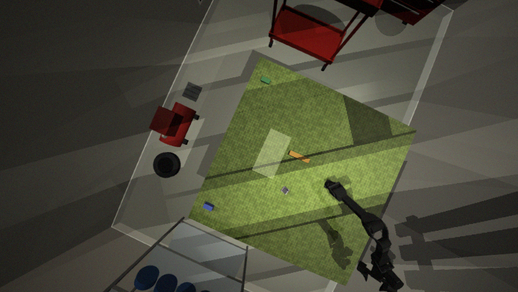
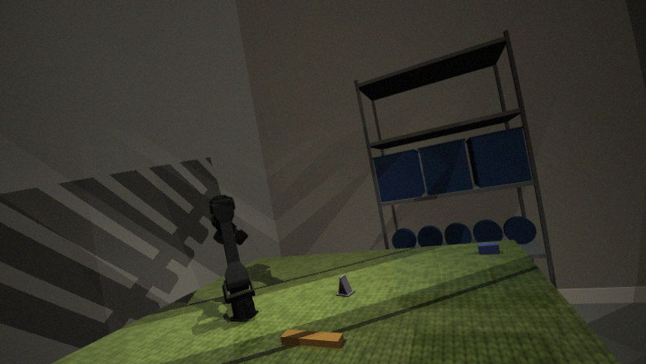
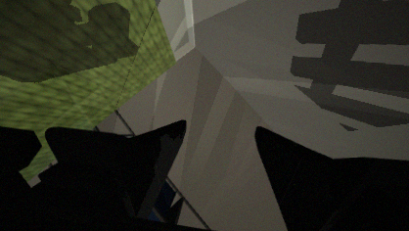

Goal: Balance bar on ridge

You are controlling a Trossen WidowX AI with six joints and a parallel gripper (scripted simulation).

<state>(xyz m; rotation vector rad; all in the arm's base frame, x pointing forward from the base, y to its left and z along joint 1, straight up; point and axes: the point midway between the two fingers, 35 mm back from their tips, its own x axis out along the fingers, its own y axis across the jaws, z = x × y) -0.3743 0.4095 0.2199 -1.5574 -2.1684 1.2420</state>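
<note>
Right now my gripper tip is 680 mm short of the bar, 530 mm to the left of it and 200 mm above it. Round my gripper tip: green block 1130 mm ahead, 940 mm to the right, 200 mm below; small blue block 1130 mm ahead, 190 mm below, 60 mm to the left.
</note>
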